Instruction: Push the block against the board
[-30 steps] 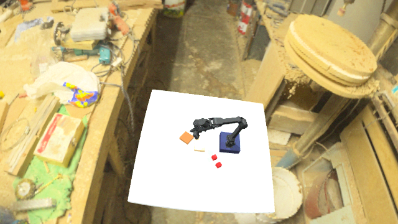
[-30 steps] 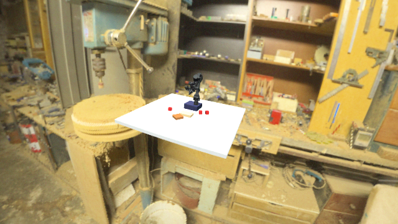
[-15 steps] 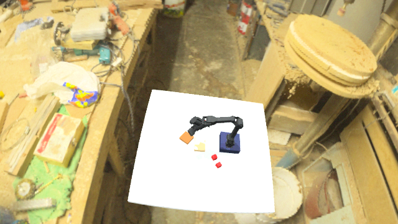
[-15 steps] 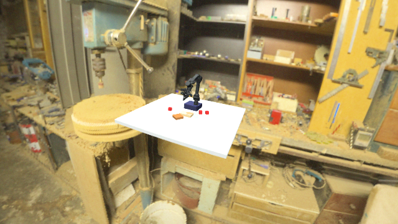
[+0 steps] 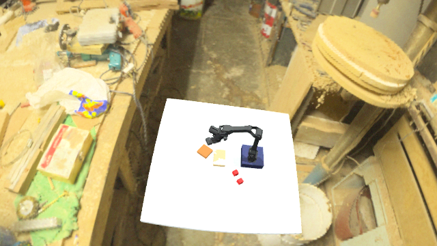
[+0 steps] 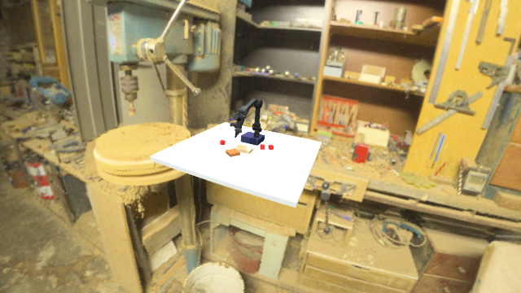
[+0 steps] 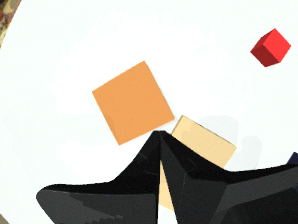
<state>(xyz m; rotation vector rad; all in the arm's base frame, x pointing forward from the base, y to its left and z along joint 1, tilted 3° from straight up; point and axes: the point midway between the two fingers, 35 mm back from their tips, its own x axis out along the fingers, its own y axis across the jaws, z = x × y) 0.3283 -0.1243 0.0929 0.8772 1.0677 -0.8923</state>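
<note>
My gripper tip is now 7 cm past the cream board, 7 cm to the right of it and 13 cm above it. Round my gripper tip: orange square block (6 cm ahead, 13 cm below).
</note>
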